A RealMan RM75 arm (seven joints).
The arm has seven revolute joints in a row. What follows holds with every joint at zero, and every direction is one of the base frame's.
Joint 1 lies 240.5 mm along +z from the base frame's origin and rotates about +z.
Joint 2 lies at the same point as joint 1 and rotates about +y.
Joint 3 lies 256 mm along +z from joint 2 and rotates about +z.
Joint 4 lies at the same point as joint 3 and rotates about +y.
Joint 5 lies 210 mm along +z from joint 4 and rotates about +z.
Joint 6 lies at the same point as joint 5 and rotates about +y.
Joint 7 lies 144 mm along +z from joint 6 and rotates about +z.
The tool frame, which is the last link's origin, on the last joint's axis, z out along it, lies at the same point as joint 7; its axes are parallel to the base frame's.
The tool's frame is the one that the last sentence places.
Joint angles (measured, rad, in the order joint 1, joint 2, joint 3, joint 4, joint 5, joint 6, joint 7), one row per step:
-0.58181 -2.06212 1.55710 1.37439 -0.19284 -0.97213 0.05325
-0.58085 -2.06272 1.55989 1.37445 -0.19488 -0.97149 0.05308
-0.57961 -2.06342 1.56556 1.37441 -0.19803 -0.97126 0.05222
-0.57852 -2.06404 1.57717 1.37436 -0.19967 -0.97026 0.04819
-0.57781 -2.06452 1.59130 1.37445 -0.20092 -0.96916 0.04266
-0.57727 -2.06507 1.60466 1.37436 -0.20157 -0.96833 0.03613
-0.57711 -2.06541 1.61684 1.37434 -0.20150 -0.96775 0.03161
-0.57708 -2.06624 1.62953 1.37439 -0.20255 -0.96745 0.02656
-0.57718 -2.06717 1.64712 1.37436 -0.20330 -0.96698 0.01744
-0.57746 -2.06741 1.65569 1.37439 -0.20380 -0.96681 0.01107
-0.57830 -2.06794 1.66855 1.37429 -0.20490 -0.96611 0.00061
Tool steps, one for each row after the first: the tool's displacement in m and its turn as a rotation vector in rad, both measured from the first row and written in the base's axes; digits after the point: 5 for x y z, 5 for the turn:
0.00018 -0.00048 -0.00102 -0.00274 -0.00136 -0.00064
0.00054 -0.00135 -0.00288 -0.00809 -0.00278 -0.00147
0.00145 -0.00259 -0.00591 -0.01555 -0.00242 -0.00413
0.00273 -0.00400 -0.00942 -0.02398 -0.00152 -0.00771
0.00389 -0.00536 -0.01274 -0.03150 -0.00109 -0.01017
0.00498 -0.00656 -0.01565 -0.03863 0.00113 -0.01354
0.00631 -0.00795 -0.01895 -0.04679 0.00187 -0.01667
0.00806 -0.00985 -0.02338 -0.05690 0.00224 -0.01990
0.00896 -0.01075 -0.02546 -0.06106 0.00112 -0.02053
0.01053 -0.01208 -0.02868 -0.06703 -0.00173 -0.02149

